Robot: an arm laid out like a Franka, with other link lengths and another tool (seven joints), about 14 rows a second.
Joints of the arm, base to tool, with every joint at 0 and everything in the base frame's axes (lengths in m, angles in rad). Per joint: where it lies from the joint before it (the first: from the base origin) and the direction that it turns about. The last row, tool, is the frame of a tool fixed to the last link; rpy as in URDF.
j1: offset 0 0 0.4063 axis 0 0 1
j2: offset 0 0 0 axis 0 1 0
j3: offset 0 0 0.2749 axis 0 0 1
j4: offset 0.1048 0 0 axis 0 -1 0
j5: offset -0.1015 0 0.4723 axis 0 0 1
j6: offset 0 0 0 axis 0 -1 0
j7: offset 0.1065 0 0 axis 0 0 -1
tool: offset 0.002 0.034 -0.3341 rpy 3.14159 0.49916 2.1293
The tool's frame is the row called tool.
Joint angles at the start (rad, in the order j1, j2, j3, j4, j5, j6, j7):
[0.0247 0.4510 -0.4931 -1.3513 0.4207 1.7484 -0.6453]
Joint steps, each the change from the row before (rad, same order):
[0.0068 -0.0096 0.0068 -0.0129 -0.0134 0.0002 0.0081]
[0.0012 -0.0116 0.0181 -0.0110 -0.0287 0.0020 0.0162]
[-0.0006 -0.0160 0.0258 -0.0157 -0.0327 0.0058 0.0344]
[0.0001 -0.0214 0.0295 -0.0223 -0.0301 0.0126 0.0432]
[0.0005 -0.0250 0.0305 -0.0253 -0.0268 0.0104 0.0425]
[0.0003 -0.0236 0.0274 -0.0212 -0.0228 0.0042 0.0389]
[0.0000 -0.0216 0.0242 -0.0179 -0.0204 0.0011 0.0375]
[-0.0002 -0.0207 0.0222 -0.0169 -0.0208 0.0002 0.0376]
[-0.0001 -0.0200 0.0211 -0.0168 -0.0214 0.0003 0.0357]
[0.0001 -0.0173 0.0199 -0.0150 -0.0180 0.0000 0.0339]
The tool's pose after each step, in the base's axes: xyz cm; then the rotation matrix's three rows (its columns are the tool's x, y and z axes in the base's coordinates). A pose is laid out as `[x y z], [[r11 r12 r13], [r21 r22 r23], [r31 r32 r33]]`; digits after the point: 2 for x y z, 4 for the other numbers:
[76.42 -19.15 30.32], [[-0.5331 0.7531 0.3855], [0.7474 0.6328 -0.2026], [-0.3965 0.1801 -0.9002]]
[76.23 -18.50 30.19], [[-0.5411 0.7522 0.3759], [0.7398 0.6384 -0.2125], [-0.3998 0.1631 -0.9020]]
[76.15 -17.58 30.08], [[-0.5397 0.7596 0.3630], [0.7394 0.6339 -0.2270], [-0.4025 0.1458 -0.9037]]
[76.25 -16.33 30.09], [[-0.5310 0.7699 0.3539], [0.7435 0.6237 -0.2413], [-0.4065 0.1350 -0.9036]]
[76.27 -14.81 30.23], [[-0.5234 0.7786 0.3462], [0.7480 0.6144 -0.2509], [-0.4081 0.1276 -0.9040]]
[76.19 -13.35 30.52], [[-0.5174 0.7860 0.3383], [0.7522 0.6063 -0.2581], [-0.4080 0.1210 -0.9050]]
[76.06 -12.05 30.86], [[-0.5107 0.7940 0.3299], [0.7569 0.5972 -0.2656], [-0.4078 0.1141 -0.9059]]
[75.88 -10.92 31.21], [[-0.5028 0.8027 0.3206], [0.7614 0.5869 -0.2753], [-0.4092 0.1057 -0.9063]]
[75.66 -9.89 31.52], [[-0.4959 0.8105 0.3118], [0.7643 0.5778 -0.2864], [-0.4123 0.0962 -0.9060]]
[75.46 -8.85 31.77], [[-0.4892 0.8177 0.3033], [0.7674 0.5688 -0.2959], [-0.4145 0.0880 -0.9058]]

